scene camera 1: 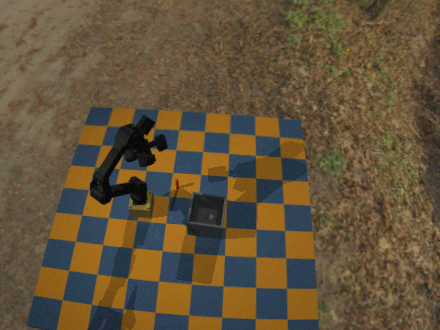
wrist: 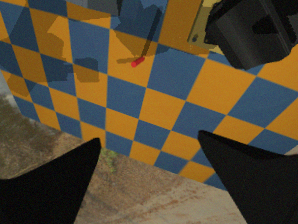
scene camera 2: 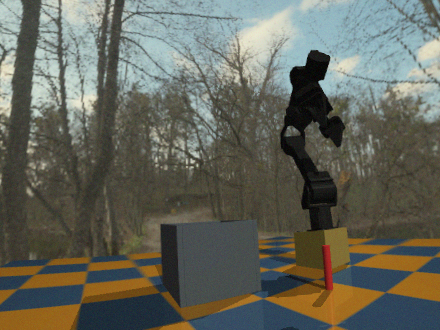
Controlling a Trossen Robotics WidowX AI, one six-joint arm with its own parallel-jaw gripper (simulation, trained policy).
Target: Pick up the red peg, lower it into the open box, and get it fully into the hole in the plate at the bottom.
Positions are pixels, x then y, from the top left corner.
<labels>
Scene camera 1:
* grey box: 202,200
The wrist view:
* gripper: 150,138
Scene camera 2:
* gripper: 332,137
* grey box: 201,262
</labels>
